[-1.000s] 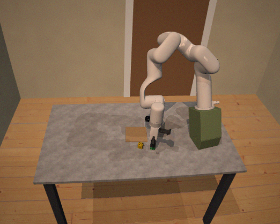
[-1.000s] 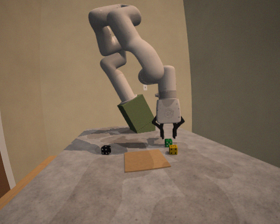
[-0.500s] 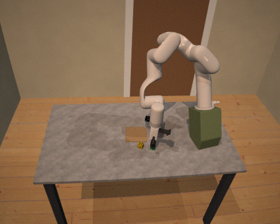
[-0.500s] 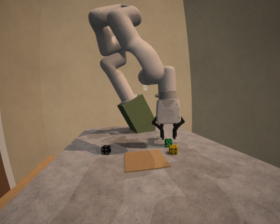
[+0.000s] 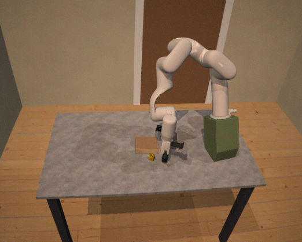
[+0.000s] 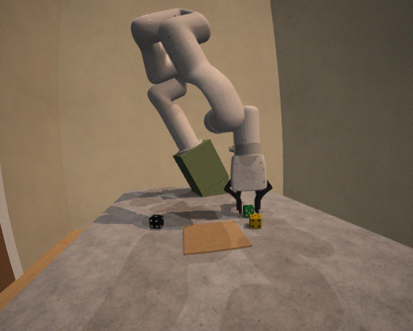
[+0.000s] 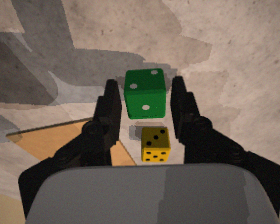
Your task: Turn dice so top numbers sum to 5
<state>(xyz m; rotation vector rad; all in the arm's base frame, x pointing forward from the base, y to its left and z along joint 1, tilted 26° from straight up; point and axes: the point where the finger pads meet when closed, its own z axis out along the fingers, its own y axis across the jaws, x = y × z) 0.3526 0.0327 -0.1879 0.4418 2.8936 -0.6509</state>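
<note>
Now: hand 2 cm above the green die. Round my hand: tan mat 9 cm ahead, 13 cm to the right, 3 cm below; then yellow die 8 cm ahead, 2 cm to the right, 2 cm below; then black die 1 cm behind, 27 cm to the right, 2 cm below.
</note>
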